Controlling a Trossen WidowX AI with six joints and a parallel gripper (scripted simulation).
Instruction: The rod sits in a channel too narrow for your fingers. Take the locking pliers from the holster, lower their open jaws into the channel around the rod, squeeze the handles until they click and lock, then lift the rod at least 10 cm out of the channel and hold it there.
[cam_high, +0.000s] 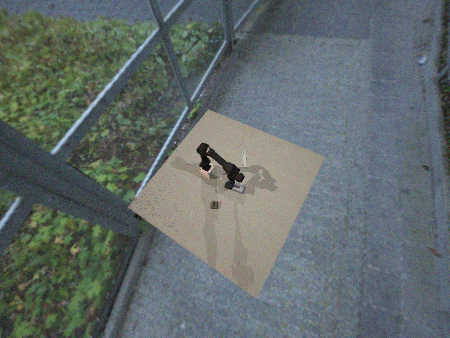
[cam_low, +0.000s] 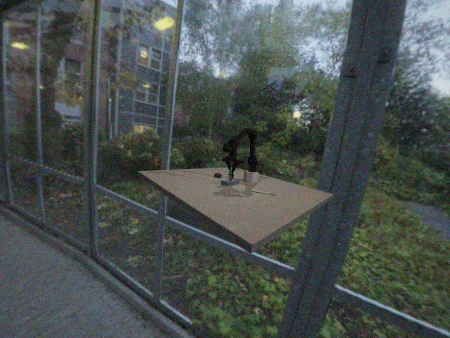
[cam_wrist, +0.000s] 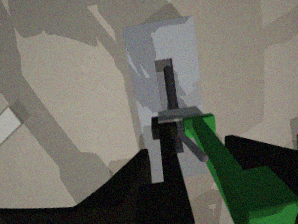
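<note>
My gripper tip is 90 mm above the dark rod. From my gripper tip the other things lie so: grey block (100 mm below); white bar (320 mm to the left, 110 mm below, 80 mm behind); dark holster (220 mm to the right, 110 mm below, 60 mm behind).
</note>
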